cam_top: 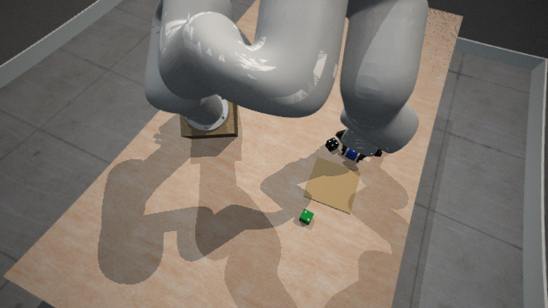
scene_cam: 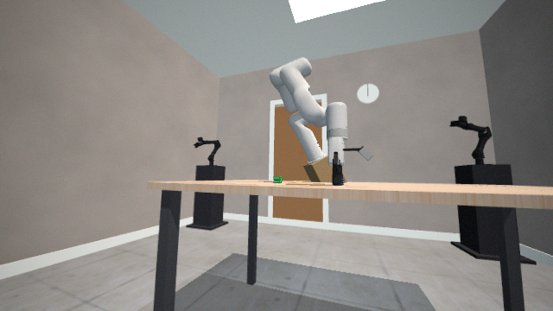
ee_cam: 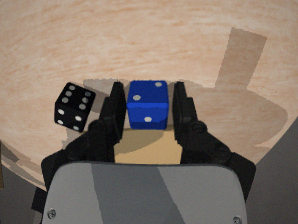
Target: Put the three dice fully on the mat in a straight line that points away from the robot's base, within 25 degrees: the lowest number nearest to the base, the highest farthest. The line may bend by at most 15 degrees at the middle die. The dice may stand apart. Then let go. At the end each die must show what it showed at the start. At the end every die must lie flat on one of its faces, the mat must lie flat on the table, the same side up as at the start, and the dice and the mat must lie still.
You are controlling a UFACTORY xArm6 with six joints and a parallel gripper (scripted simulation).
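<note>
Now: the blue die 10 mm below my hand. Round my hand: tan mat: 20 mm behind, 120 mm to the right, 20 mm below; green die: 60 mm behind, 250 mm to the right, 10 mm below; black die: 70 mm behind, 10 mm below.
</note>
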